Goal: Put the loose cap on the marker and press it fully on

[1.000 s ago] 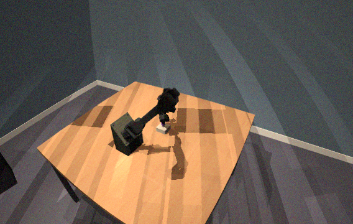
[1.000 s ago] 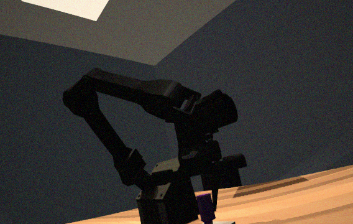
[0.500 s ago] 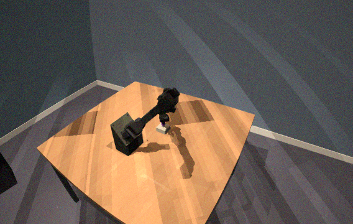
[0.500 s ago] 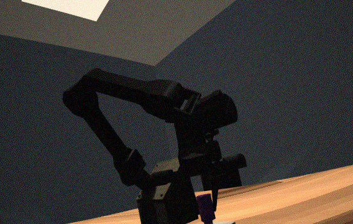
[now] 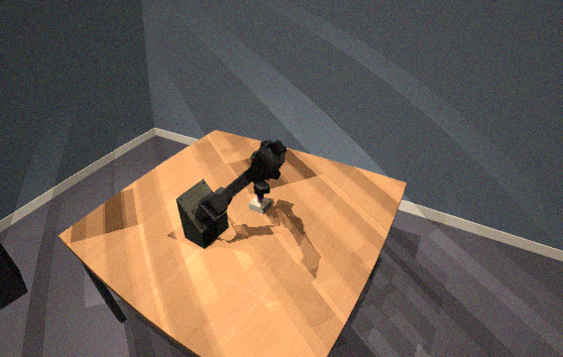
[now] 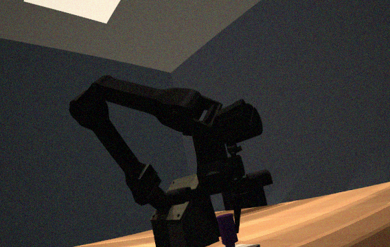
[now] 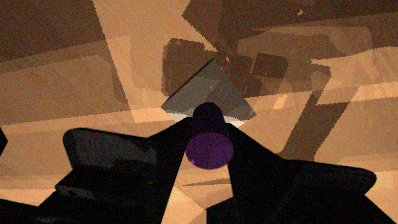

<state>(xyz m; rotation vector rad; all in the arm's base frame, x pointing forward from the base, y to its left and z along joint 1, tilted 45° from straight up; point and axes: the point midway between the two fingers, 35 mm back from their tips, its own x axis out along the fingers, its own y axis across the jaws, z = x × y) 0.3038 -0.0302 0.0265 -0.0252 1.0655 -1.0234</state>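
Now: gripper tip 10 mm below the purple cap.
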